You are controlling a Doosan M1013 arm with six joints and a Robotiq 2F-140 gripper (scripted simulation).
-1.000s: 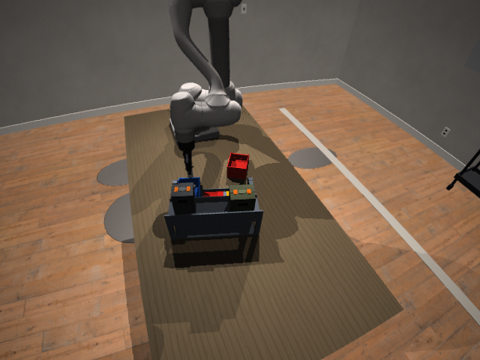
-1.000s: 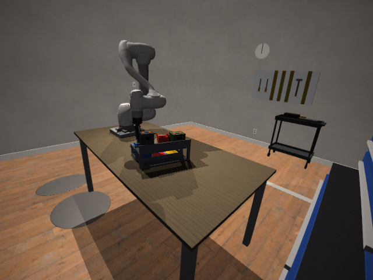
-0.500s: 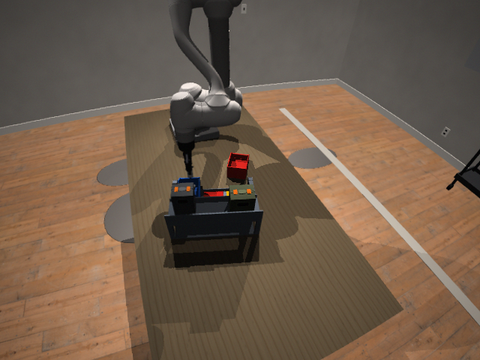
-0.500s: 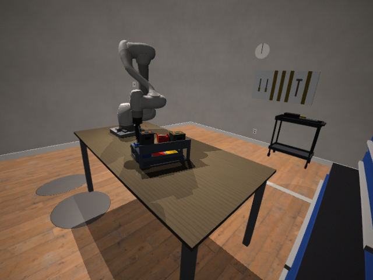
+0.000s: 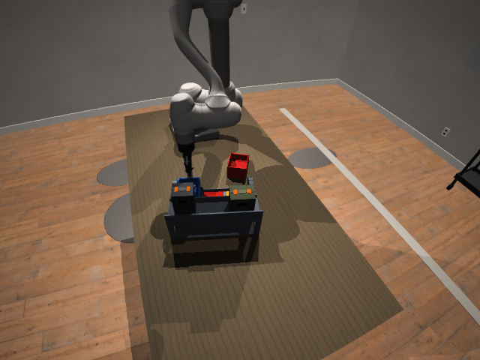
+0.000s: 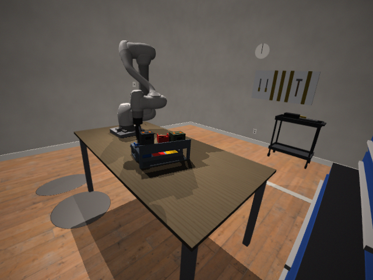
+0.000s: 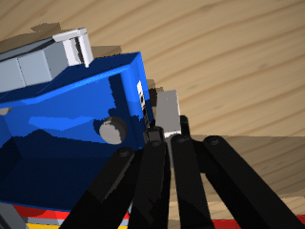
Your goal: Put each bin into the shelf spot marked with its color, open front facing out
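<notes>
My hand is 9 cm short of the blue bin and 4 cm to the left of it. Also, from my hand: green toolbox (33 cm ahead, 9 cm to the left, 9 cm above); then red bin (2 cm ahead, 28 cm to the left, 2 cm below); then dark box (23 cm ahead, 11 cm to the right, 11 cm above).
</notes>
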